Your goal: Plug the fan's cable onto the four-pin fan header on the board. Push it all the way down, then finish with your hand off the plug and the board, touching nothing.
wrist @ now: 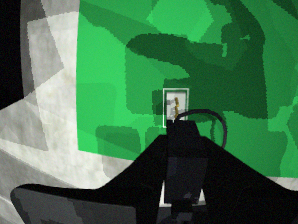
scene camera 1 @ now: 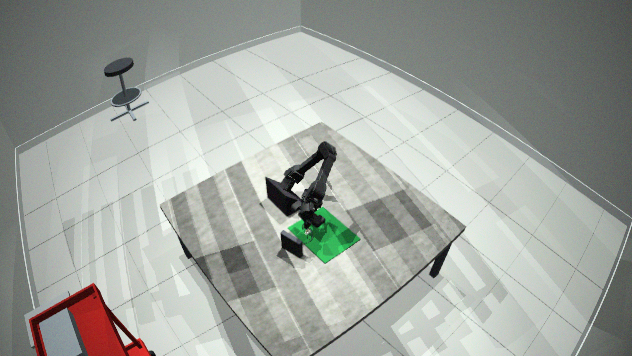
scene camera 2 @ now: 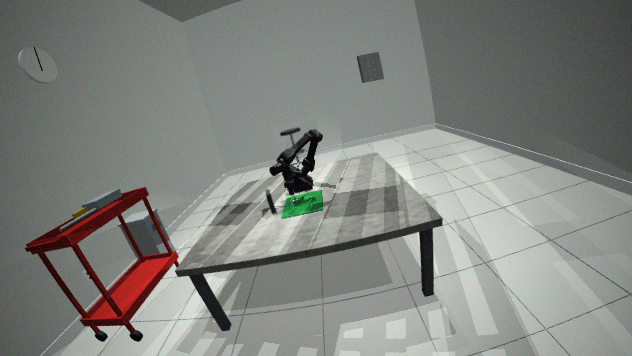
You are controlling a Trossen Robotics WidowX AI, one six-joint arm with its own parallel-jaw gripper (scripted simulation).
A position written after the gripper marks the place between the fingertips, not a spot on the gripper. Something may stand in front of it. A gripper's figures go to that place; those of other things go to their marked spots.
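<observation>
A dark plug (wrist: 186, 161) sits 0.08 m from the lens, while the gripper (wrist: 181, 142) is 0.11 m from the lens.
</observation>
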